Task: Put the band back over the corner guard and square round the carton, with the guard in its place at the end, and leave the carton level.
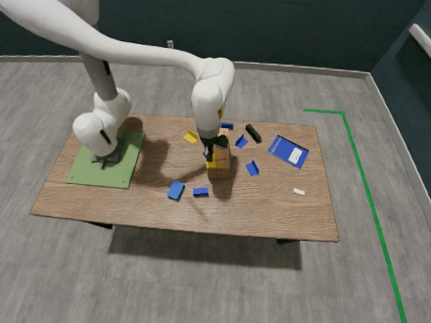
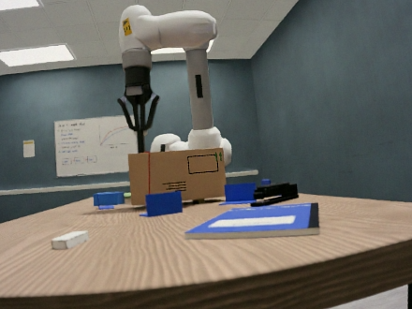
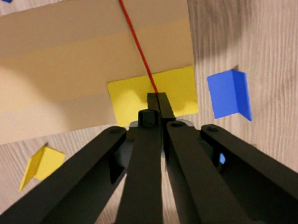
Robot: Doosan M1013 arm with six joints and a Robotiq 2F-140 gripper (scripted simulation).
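My hand is 100 mm above the brown carton, 90 mm to the right of it and 40 mm short of it. From my hand the other things lie so: white eraser (500 mm ahead, 180 mm below, 110 mm to the right).
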